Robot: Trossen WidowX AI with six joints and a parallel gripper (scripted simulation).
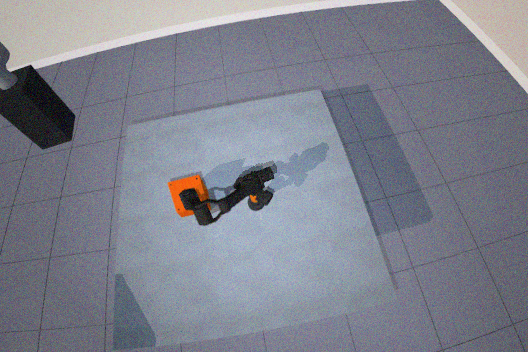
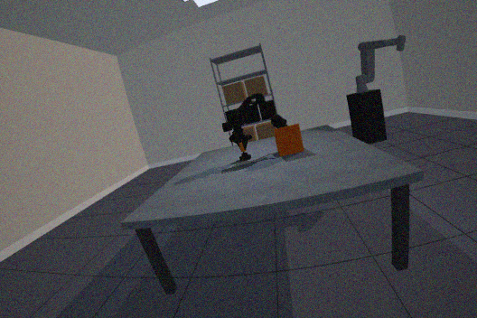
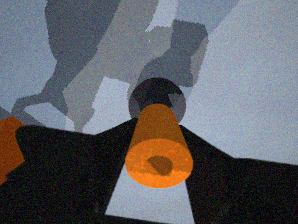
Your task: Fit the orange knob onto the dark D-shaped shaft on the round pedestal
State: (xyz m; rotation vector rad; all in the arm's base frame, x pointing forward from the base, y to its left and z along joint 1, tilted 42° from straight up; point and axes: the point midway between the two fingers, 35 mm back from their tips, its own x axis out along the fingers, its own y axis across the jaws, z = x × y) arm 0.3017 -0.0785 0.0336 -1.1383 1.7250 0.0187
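Right now the orange knob is 20 mm above my gripper tip. Also, from my gripper tip: dark round pedestal (40 mm below).
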